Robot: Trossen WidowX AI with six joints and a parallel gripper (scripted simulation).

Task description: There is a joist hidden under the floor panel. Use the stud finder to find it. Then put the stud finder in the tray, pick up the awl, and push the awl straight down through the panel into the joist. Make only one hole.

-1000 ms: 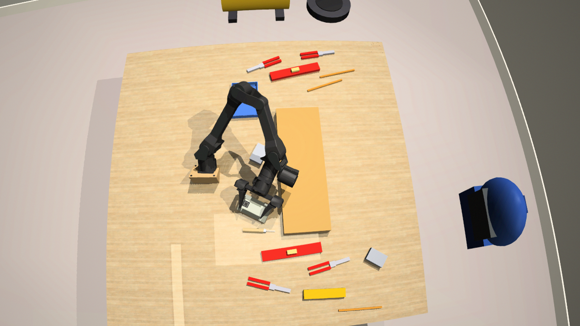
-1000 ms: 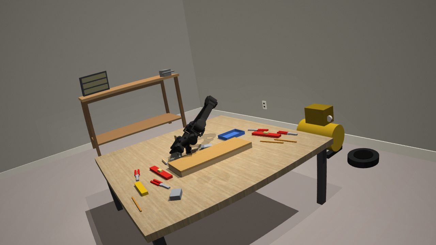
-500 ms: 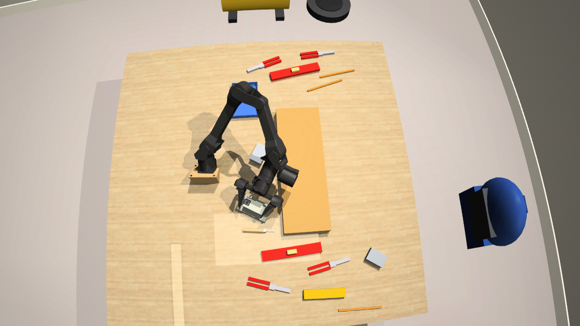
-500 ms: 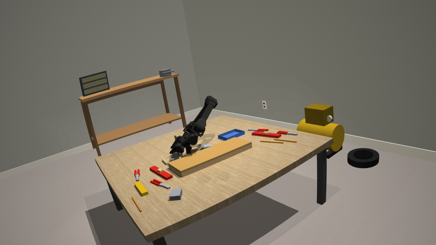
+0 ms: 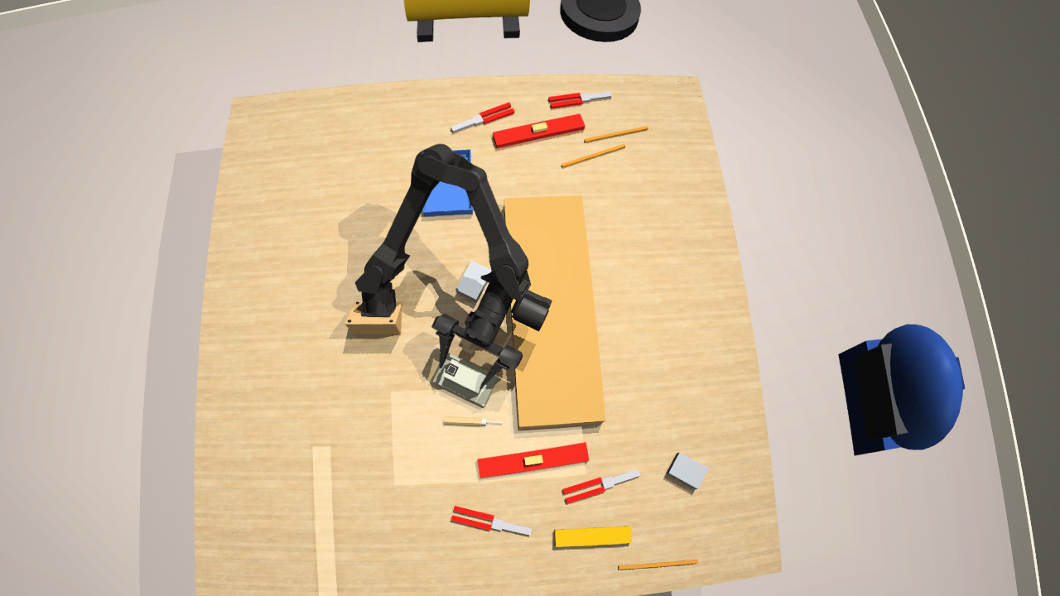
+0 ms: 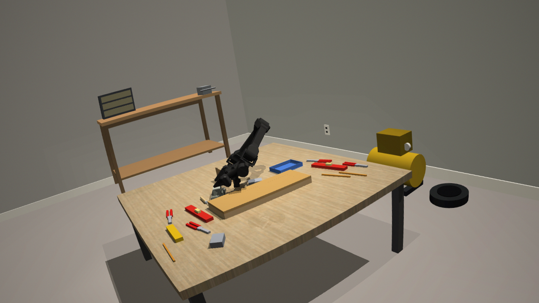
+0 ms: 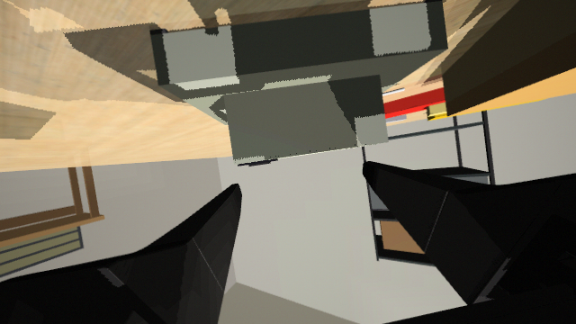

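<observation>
Now: gripper tip 10 mm past the stud finder, 10 mm to the right of it and 30 mm above it. From my gripper tip the other things lie so: yellow block 280 mm ahead, 320 mm to the right, 60 mm below; then awl 40 mm ahead, 80 mm to the right, 70 mm below; then blue tray 60 mm behind, 480 mm to the left, 60 mm below.
</observation>
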